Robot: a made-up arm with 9 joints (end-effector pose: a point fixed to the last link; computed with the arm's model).
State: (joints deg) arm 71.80 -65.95 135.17 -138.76 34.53 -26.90 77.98 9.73 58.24
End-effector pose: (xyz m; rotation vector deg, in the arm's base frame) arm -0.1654 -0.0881 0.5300 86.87 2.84 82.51
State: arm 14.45 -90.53 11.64 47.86 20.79 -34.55 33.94 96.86 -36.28
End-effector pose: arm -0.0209 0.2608 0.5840 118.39 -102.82 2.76
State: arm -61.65 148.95 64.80 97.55 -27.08 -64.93 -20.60 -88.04 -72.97
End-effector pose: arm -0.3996 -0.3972 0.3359 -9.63 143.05 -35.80
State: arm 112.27 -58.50 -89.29 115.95 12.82 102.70 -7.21 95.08 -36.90
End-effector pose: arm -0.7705 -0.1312 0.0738 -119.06 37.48 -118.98
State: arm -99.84 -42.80 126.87 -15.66 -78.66 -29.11 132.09 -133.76 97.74
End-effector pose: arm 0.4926 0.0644 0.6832 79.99 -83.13 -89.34
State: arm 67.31 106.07 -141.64 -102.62 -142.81 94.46 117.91 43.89 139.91
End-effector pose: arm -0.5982 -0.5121 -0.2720 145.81 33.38 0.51
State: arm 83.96 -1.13 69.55 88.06 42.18 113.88 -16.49 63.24 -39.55
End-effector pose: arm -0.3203 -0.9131 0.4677 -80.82 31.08 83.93
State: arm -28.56 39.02 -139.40 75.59 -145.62 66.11 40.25 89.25 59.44
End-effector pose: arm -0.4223 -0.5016 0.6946 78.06 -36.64 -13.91
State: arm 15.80 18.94 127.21 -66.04 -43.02 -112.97 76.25 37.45 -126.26
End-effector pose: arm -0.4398 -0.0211 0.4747 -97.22 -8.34 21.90
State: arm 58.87 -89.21 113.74 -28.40 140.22 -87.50 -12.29 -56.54 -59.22
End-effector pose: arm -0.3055 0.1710 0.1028 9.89 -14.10 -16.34
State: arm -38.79 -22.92 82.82 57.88 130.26 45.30 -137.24 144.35 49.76
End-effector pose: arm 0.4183 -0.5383 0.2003 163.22 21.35 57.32
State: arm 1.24 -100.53 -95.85 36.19 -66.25 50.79 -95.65 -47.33 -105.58
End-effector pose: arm -0.5052 0.1200 -0.5013 28.12 -123.01 -12.36
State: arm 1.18 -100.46 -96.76 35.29 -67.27 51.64 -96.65 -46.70 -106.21
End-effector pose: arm -0.5392 0.1142 -0.4913 25.70 -120.70 -11.77
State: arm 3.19 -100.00 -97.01 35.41 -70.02 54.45 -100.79 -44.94 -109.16
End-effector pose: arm -0.6199 0.0786 -0.4532 20.38 -113.81 -7.70
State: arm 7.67 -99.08 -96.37 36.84 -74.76 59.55 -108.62 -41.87 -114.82
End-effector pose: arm -0.7459 0.0169 -0.3587 12.63 -100.92 -0.41
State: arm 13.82 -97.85 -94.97 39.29 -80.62 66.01 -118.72 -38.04 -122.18
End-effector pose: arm -0.8747 -0.0417 -0.1989 4.71 -83.82 7.39
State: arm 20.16 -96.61 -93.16 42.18 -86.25 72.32 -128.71 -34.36 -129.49
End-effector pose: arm -0.9595 -0.0723 -0.0148 -1.66 -66.89 13.25
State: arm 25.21 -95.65 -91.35 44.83 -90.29 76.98 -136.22 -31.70 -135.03
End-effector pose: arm -0.9919 -0.0796 0.1266 -5.57 -54.65 16.64
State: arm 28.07 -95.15 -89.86 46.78 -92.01 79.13 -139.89 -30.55 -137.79
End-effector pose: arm -0.9935 -0.0849 0.1869 -6.80 -49.41 18.37
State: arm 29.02 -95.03 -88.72 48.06 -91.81 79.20 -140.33 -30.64 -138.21
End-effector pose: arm -0.9829 -0.0980 0.1790 -5.95 -49.82 19.26
